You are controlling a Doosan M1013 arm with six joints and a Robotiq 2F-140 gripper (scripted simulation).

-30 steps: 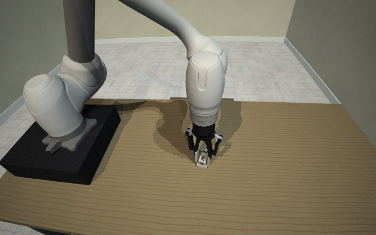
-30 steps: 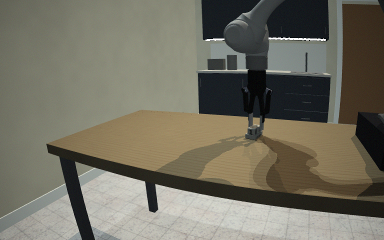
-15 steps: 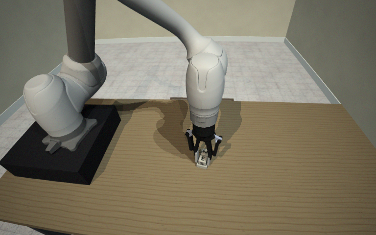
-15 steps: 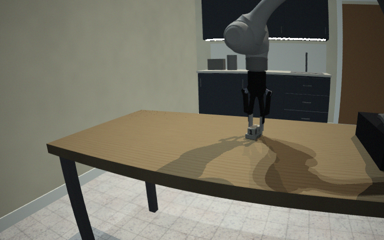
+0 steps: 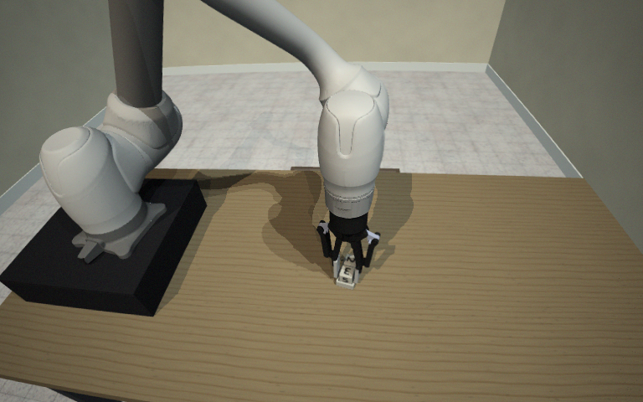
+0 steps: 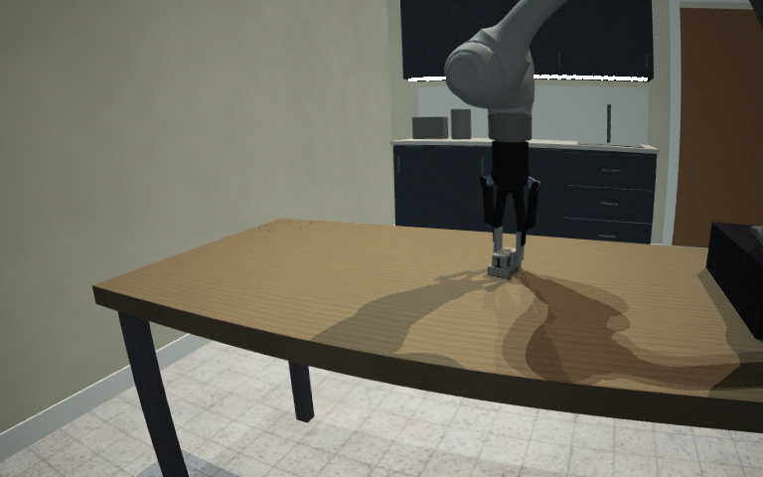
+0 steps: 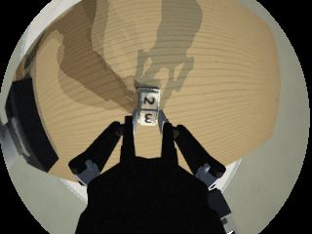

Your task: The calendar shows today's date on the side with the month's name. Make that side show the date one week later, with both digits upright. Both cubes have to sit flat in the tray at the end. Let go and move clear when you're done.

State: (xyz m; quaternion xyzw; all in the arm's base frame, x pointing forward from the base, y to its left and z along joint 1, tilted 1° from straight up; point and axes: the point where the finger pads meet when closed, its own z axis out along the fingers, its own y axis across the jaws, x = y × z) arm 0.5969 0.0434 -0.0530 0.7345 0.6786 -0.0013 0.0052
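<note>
Right now my hand is 2 cm to the right of the white tray and 4 cm above it.
</note>
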